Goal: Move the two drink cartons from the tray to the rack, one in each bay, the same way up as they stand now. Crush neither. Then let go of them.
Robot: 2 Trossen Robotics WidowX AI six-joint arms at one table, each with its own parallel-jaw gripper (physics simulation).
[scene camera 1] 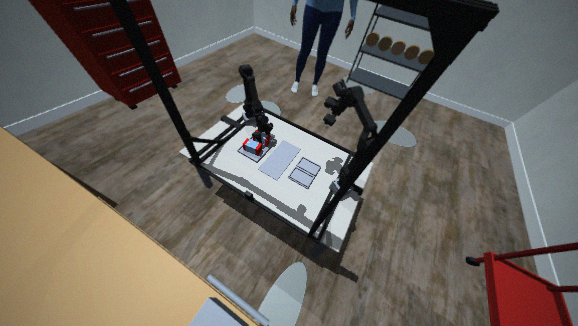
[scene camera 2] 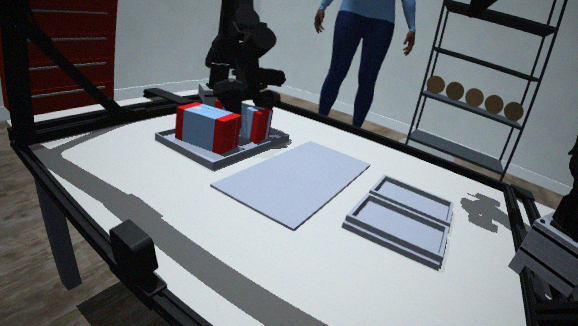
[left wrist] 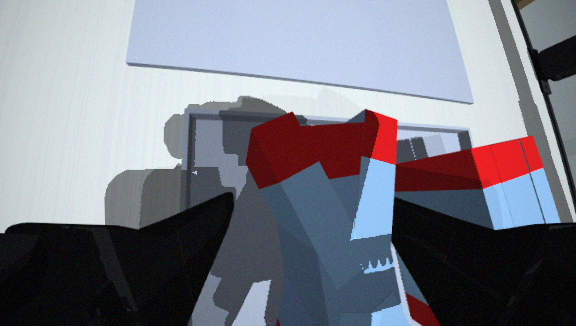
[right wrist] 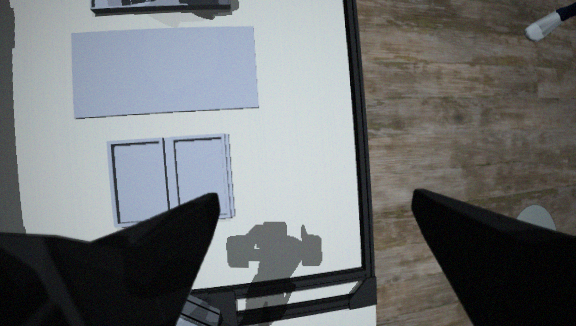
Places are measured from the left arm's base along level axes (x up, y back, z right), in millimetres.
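Where they show: left gripper, between the fingertips: (scene camera 1: 265,141) (scene camera 2: 251,130) (left wrist: 304,199); right gripper, between the fingertips: (scene camera 2: 470,16) (right wrist: 314,200); left arm's base, origin of its link: (scene camera 1: 249,115); right arm's base, origin of its link: (scene camera 2: 573,232).
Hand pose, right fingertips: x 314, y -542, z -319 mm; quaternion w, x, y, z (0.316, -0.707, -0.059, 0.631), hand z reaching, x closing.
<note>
Things, the pixels of their top centre, and the offset from my right fingertips.
- nearer carton, centre of its top: (left wrist: 539,251) (scene camera 2: 208,111) (scene camera 1: 252,143) dx -296, dy +225, dz +414 mm
- farther carton, centre of its top: (left wrist: 367,291) (scene camera 2: 244,104) (scene camera 1: 261,135) dx -296, dy +279, dz +320 mm
- rack, centre of its top: (scene camera 2: 408,208) (right wrist: 169,180) (scene camera 1: 305,170) dx -350, dy -97, dz +146 mm
Two light blue cartons with red ends are on the tray (scene camera 1: 257,160) (scene camera 2: 185,153) (left wrist: 186,150) (right wrist: 200,8). The nearer carton (scene camera 1: 252,146) (scene camera 2: 197,127) is boxy; in the left wrist view this carton (left wrist: 510,159) is at the right, partly behind a finger. The farther carton (scene camera 2: 257,126) (left wrist: 325,145) has sides that look creased inward. My left gripper (left wrist: 304,199) is open and low over the farther carton, which shows between its fingers. The rack (scene camera 1: 306,172) (scene camera 2: 395,240) (right wrist: 170,170) has two empty bays. My right gripper (scene camera 1: 328,111) (right wrist: 314,200) is open and empty, raised beyond the rack.
A flat grey-blue panel (scene camera 1: 280,160) (scene camera 2: 292,185) (left wrist: 300,40) (right wrist: 165,72) lies between tray and rack. A black frame edges the table, with a black block (scene camera 2: 132,250) on its near rail. A person (scene camera 1: 320,35) (scene camera 2: 360,55) stands beyond the far edge.
</note>
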